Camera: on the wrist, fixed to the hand. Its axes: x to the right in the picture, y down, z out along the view.
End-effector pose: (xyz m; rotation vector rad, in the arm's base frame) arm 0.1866 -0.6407 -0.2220 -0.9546 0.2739 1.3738
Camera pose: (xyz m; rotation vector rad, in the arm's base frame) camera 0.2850 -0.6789 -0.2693 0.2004 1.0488 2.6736
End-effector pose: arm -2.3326 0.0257 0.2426 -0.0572 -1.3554 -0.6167
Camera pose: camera -2.2788 -0.0754 0.2264 -0.8208 -1.4174 1.0772
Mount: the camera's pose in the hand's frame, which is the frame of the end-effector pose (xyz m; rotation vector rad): 0.0279 -0.0661 -0.0907 0.4725 -0.4693 1.5622
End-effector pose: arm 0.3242 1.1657 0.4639 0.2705 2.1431 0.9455
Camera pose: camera 0.2467 1.0830 0.4410 2.3198 1.3800 0.8945
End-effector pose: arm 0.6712 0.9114 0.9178 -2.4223 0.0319 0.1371
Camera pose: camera 0.7111 0.9022 1.0260 -1.3333 1.5037 1.1883
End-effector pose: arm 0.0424 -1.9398 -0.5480 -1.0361 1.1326 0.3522
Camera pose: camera 0.0488 -2.0552 -0.5436 0.5285 1.2853 1.3725
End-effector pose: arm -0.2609 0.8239 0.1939 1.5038 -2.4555 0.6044
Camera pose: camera -0.2191 0.8151 0.3014 0.4506 2.2695 -0.7026
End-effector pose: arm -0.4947 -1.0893 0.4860 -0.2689 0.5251 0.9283
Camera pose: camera -0.4556 -1.1480 0.3944 0.9317 0.4388 2.2274
